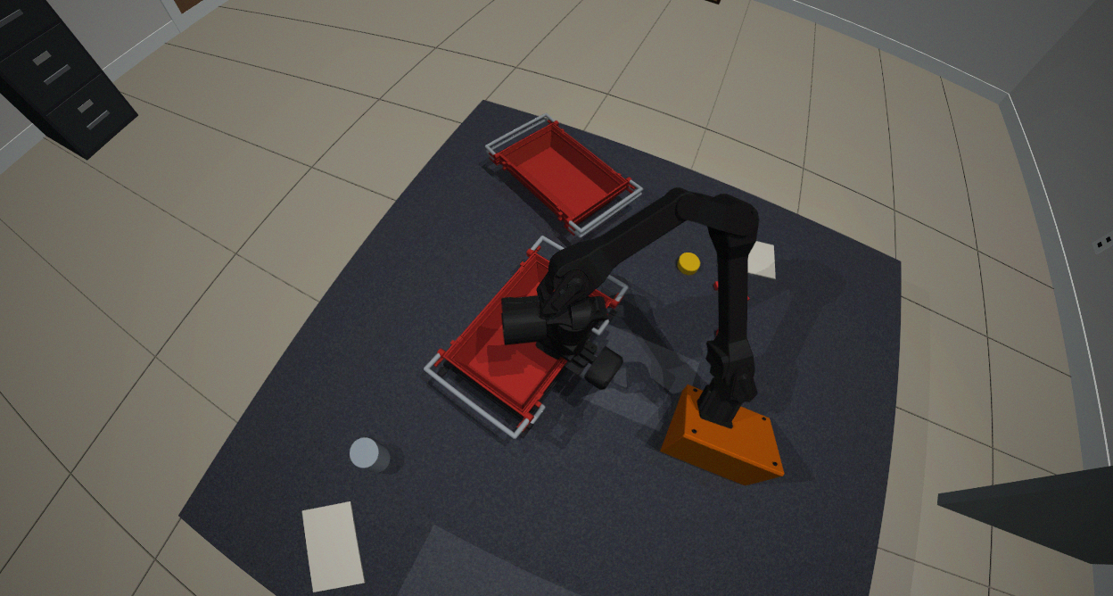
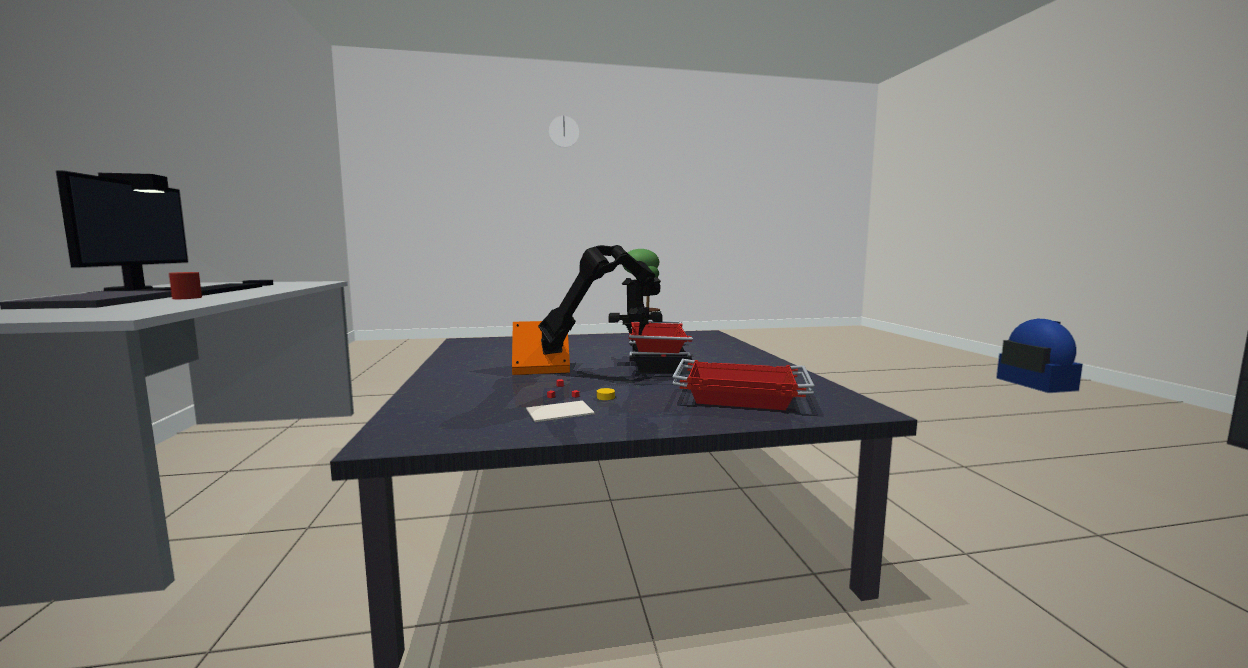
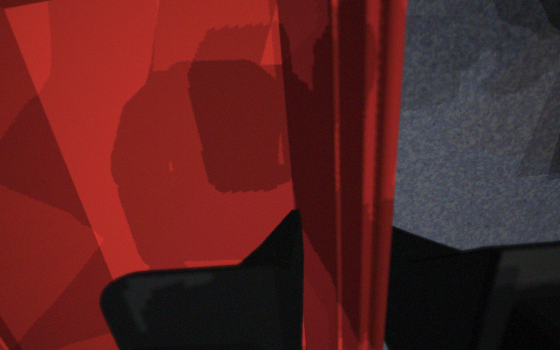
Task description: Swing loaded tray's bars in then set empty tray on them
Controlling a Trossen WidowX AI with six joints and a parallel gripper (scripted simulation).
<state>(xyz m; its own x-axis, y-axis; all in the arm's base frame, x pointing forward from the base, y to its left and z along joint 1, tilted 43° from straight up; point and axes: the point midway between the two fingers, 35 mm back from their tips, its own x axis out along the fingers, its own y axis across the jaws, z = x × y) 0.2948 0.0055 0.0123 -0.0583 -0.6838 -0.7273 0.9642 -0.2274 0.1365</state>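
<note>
Right now my gripper tip is 7 cm short of the red tray, 3 cm below it and 2 cm to the left of it. The rest, counted from my gripper tip: yellow disc 35 cm to the right, 18 cm behind, 7 cm below; grey cylinder 29 cm to the left, 27 cm ahead, 5 cm below.
</note>
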